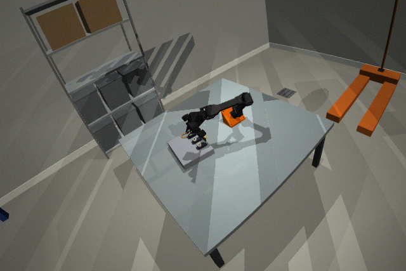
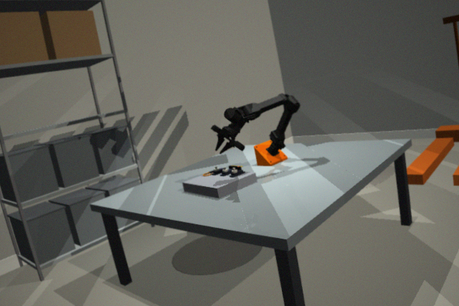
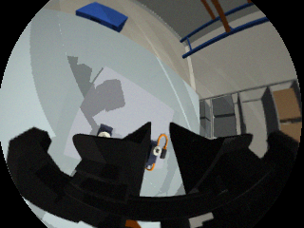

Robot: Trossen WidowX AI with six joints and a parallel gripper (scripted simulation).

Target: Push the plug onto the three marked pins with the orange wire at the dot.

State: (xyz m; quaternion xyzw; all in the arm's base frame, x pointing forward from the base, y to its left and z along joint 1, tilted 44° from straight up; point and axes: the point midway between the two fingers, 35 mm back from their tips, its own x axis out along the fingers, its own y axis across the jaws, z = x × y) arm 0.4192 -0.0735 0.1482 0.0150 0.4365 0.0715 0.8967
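Right now the grey printed holder is 15 cm below my gripper tip, 5 cm ahead of it and 4 cm to the right of it.
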